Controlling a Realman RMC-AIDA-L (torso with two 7-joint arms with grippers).
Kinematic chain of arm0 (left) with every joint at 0, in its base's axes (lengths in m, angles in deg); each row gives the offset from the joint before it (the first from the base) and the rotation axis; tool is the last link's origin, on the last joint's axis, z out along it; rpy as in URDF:
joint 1: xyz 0 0 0.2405 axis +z
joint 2: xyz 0 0 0 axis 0.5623 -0.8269 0
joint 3: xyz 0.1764 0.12 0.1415 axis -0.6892 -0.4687 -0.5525
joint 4: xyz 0 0 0 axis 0.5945 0.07 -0.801
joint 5: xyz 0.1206 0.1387 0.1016 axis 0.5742 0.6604 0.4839
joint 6: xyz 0 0 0 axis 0.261 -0.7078 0.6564
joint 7: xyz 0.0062 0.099 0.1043 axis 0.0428 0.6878 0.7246
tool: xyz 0 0 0 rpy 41.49 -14.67 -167.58
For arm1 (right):
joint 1: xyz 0 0 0.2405 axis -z
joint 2: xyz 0 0 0 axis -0.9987 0.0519 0
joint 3: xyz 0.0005 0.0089 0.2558 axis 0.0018 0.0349 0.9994
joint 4: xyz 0 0 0 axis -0.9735 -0.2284 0.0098
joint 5: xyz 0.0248 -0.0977 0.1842 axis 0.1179 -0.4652 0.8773
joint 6: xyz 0 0 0 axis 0.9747 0.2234 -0.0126
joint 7: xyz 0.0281 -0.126 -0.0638 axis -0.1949 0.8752 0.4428
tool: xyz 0 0 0 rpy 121.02 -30.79 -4.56
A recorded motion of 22 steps. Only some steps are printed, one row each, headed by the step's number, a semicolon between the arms.
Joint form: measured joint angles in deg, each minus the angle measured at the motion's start. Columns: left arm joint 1, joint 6, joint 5, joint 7, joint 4, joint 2, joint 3; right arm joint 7, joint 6, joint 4, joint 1, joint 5, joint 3, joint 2.
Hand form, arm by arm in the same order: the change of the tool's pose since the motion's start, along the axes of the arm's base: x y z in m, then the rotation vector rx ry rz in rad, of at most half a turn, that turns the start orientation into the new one. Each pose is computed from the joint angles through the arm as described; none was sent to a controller.
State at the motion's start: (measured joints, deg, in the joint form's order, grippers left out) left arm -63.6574 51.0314 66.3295 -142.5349 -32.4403 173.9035 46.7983; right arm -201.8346 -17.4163 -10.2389 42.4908 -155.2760 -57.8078 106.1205
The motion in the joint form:
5: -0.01 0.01 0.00 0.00 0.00 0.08 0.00; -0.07 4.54 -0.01 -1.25 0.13 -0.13 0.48
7: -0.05 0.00 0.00 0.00 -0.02 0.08 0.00; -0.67 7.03 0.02 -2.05 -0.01 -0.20 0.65
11: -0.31 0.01 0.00 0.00 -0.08 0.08 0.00; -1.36 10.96 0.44 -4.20 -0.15 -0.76 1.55
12: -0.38 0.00 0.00 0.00 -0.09 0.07 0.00; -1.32 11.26 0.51 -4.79 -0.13 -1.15 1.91
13: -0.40 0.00 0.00 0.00 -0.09 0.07 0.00; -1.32 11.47 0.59 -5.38 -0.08 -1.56 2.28
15: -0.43 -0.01 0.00 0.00 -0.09 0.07 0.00; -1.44 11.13 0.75 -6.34 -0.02 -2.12 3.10
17: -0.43 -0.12 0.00 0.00 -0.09 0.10 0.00; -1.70 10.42 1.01 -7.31 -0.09 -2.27 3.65
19: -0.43 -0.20 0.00 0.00 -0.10 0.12 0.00; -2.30 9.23 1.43 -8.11 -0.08 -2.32 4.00
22: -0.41 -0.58 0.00 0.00 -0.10 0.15 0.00; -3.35 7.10 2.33 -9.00 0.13 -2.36 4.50
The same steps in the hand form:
5: 0.0003 -0.0001 -0.0006 -0.0008 -0.0013 -0.0002; -0.0127 -0.0040 -0.0102 -0.0769 0.0355 0.0009
7: 0.0005 0.0002 -0.0005 -0.0005 -0.0010 -0.0010; -0.0198 -0.0061 -0.0145 -0.1159 0.0534 -0.0062
11: 0.0021 0.0017 -0.0003 0.0000 -0.0004 -0.0060; -0.0383 -0.0080 -0.0281 -0.1978 0.0820 -0.0002
12: 0.0025 0.0021 -0.0002 0.0004 0.0000 -0.0073; -0.0434 -0.0071 -0.0322 -0.2130 0.0822 0.0103
13: 0.0026 0.0022 -0.0002 0.0004 0.0000 -0.0076; -0.0486 -0.0062 -0.0363 -0.2268 0.0825 0.0209
15: 0.0028 0.0024 -0.0002 0.0005 0.0001 -0.0081; -0.0572 -0.0039 -0.0442 -0.2400 0.0833 0.0390
17: 0.0027 0.0026 -0.0003 0.0017 0.0006 -0.0073; -0.0645 -0.0003 -0.0493 -0.2400 0.0838 0.0533
19: 0.0026 0.0027 -0.0004 0.0027 0.0012 -0.0068; -0.0699 0.0039 -0.0528 -0.2280 0.0856 0.0599
22: 0.0020 0.0032 -0.0003 0.0075 0.0042 -0.0039; -0.0754 0.0090 -0.0586 -0.2052 0.0935 0.0614

